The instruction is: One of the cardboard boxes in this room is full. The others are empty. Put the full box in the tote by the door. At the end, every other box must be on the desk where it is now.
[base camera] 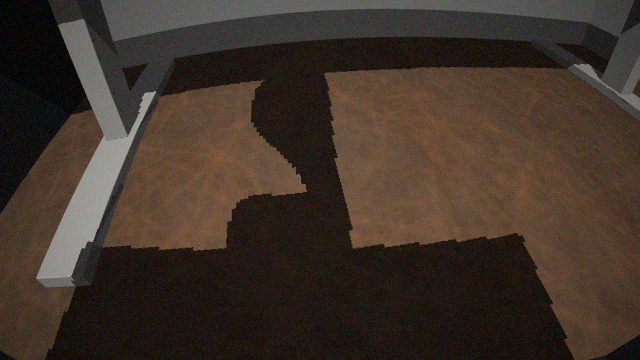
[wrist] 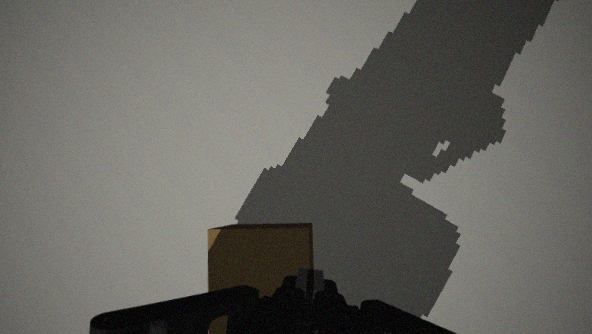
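A brown cardboard box shows at the lower middle of the wrist view, mostly in shadow, with a lit patch at its upper left corner. Its lower part is hidden behind the gripper. My gripper is shut, with its fingertips together and nothing between them. The tips overlap the box's right edge in the picture; whether they touch it I cannot tell. Whether the box is full or empty does not show. The pale grey desk top lies around the box. The tote does not show in either view.
In the base camera view, a white desk leg with a long foot stands on the left, and another desk leg at the right edge. A grey wall runs behind them. Dark shadows fall across the brown floor and the desk top.
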